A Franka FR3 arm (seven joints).
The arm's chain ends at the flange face. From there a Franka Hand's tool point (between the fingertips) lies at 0.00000 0.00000 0.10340 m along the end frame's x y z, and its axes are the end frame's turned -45 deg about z.
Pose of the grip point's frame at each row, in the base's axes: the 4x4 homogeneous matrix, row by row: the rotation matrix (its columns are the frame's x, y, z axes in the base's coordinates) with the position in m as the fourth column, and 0 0 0 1 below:
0.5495 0.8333 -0.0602 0.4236; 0.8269 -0.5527 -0.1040 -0.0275; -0.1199 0.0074 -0.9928 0.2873; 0 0 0 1
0.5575 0.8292 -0.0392 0.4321; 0.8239 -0.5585 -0.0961 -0.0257; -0.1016 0.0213 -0.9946 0.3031; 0 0 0 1
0.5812 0.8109 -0.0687 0.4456; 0.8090 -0.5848 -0.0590 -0.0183; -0.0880 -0.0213 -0.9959 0.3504; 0 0 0 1
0.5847 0.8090 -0.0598 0.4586; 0.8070 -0.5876 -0.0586 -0.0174; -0.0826 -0.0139 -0.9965 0.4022; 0 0 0 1
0.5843 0.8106 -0.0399 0.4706; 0.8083 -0.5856 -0.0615 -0.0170; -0.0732 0.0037 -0.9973 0.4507; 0 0 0 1
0.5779 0.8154 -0.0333 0.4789; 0.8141 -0.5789 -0.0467 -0.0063; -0.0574 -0.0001 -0.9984 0.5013; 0 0 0 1
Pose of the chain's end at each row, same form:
0.9778 0.2007 -0.0602 0.4298; 0.1939 -0.9755 -0.1040 -0.0167; -0.0795 0.0900 -0.9928 0.3900; 0 0 0 1
0.9805 0.1921 -0.0392 0.4362; 0.1877 -0.9775 -0.0961 -0.0158; -0.0568 0.0869 -0.9946 0.4059; 0 0 0 1
0.9844 0.1624 -0.0687 0.4527; 0.1585 -0.9856 -0.0590 -0.0122; -0.0773 0.0472 -0.9959 0.4534; 0 0 0 1
0.9855 0.1586 -0.0598 0.4648; 0.1551 -0.9861 -0.0586 -0.0113; -0.0682 0.0486 -0.9965 0.5052; 0 0 0 1
0.9863 0.1600 -0.0399 0.4747; 0.1575 -0.9856 -0.0615 -0.0106; -0.0491 0.0544 -0.9973 0.5538; 0 0 0 1
0.9852 0.1679 -0.0333 0.4823; 0.1663 -0.9850 -0.0467 -0.0015; -0.0407 0.0405 -0.9984 0.6045; 0 0 0 1

